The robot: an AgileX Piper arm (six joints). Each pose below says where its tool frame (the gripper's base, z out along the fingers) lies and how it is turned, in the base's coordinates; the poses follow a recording.
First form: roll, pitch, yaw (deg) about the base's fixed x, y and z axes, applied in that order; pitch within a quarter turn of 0, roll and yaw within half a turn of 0; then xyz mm.
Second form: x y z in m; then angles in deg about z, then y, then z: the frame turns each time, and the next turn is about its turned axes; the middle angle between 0 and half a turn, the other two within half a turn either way. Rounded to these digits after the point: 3 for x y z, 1 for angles.
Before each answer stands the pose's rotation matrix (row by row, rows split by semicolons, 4 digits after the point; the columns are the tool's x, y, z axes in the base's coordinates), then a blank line. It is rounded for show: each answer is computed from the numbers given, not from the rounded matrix.
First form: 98.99, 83.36, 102.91, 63, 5, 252
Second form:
-0.0258 -0.0669 0.9974; 0.1127 0.9912 0.0694; -0.9933 0.1142 -0.0181

0.063, 0.005, 0.252, 4.0, 91.0, 6.6
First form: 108.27, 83.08, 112.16, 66, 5, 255
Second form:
-0.0454 -0.0652 0.9968; 0.1116 0.9913 0.0700; -0.9927 0.1144 -0.0378

0.066, 0.005, 0.255, 4.0, 92.2, 6.6
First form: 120.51, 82.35, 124.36, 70, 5, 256
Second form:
-0.0751 -0.0628 0.9952; 0.1099 0.9914 0.0709; -0.9911 0.1147 -0.0676

0.070, 0.005, 0.256, 4.1, 93.9, 6.6
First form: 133.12, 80.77, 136.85, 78, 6, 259
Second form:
-0.1170 -0.0582 0.9914; 0.1097 0.9914 0.0711; -0.9871 0.1171 -0.1096

0.078, 0.006, 0.259, 4.1, 96.3, 6.8
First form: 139.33, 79.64, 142.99, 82, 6, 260
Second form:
-0.1436 -0.0554 0.9881; 0.1083 0.9916 0.0713; -0.9837 0.1172 -0.1364

0.082, 0.006, 0.260, 4.1, 97.8, 6.8
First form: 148.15, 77.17, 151.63, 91, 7, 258
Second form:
-0.1954 -0.0491 0.9795; 0.1055 0.9919 0.0708; -0.9750 0.1172 -0.1886

0.091, 0.007, 0.258, 4.1, 100.9, 6.9
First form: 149.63, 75.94, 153.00, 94, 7, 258
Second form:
-0.2165 -0.0453 0.9752; 0.1103 0.9914 0.0705; -0.9700 0.1228 -0.2096

0.094, 0.007, 0.258, 4.1, 102.1, 7.2
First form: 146.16, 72.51, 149.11, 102, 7, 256
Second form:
-0.2579 -0.0294 0.9657; 0.1543 0.9855 0.0712; -0.9538 0.1674 -0.2496

0.102, 0.007, 0.256, 4.2, 104.5, 10.0
